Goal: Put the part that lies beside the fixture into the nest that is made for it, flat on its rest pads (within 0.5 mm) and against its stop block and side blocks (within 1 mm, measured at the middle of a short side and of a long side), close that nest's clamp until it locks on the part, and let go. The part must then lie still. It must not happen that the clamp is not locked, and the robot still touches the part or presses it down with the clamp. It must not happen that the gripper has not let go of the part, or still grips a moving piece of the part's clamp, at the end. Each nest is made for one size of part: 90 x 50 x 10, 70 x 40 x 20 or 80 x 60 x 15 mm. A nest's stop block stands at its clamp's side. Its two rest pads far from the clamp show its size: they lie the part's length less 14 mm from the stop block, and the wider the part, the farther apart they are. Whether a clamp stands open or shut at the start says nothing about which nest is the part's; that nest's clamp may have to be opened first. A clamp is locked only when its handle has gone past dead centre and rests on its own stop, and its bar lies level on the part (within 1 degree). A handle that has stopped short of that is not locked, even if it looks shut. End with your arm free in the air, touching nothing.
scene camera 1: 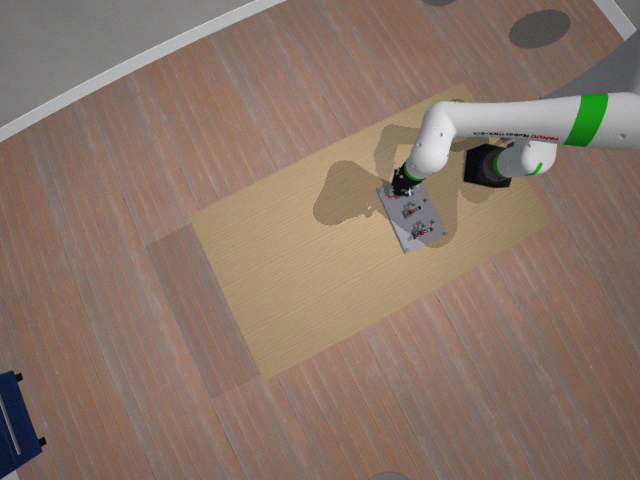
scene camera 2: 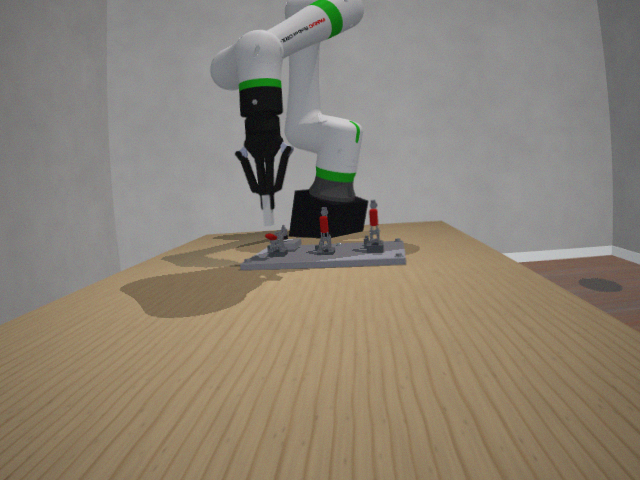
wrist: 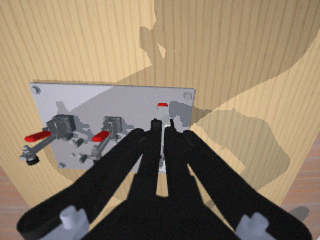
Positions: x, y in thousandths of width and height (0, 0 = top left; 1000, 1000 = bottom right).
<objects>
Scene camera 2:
my gripper: 421, 470
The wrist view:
my gripper: 508, 477
grey fixture plate: 430, 444
</objects>
